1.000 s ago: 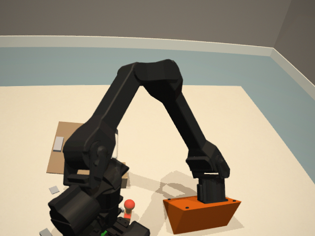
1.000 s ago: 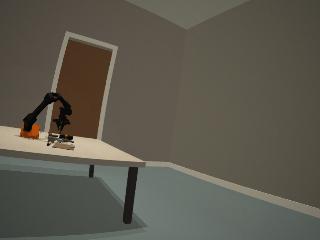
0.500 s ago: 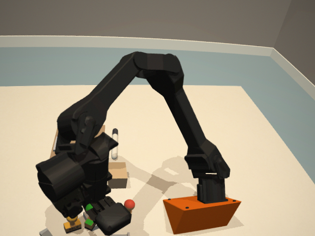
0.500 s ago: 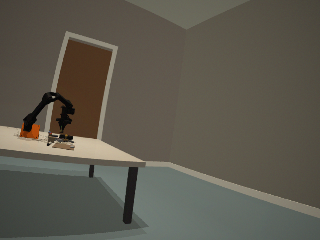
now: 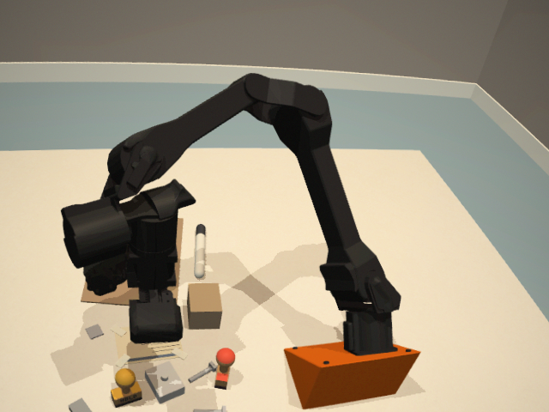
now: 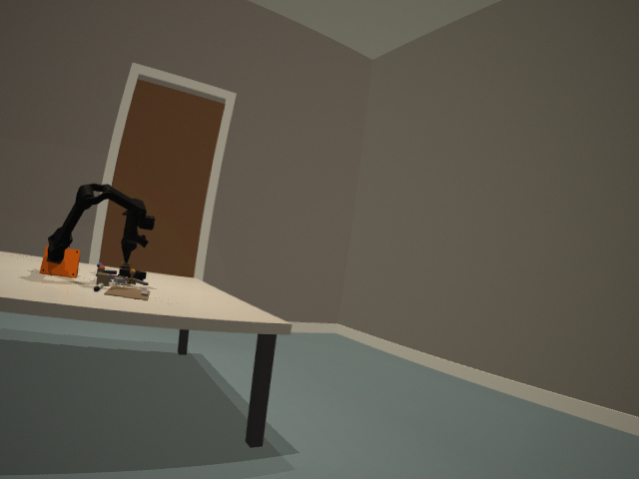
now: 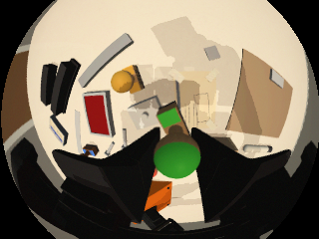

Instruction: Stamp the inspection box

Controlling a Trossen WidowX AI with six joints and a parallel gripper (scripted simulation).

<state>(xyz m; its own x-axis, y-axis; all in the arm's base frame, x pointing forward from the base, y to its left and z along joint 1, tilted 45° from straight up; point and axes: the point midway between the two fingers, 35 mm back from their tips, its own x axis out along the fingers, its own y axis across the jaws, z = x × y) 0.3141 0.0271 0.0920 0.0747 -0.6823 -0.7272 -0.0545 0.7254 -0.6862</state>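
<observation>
The card lies 100 mm below my gripper tip and 40 mm to the right of it. The rest, counted from my gripper tip: yellow-knobbed stamp 80 mm below, 60 mm to the left, 40 mm ahead; green-knobbed stamp right at my gripper tip; stamp with red knob 110 mm behind, 80 mm below, 30 mm to the left.
</observation>
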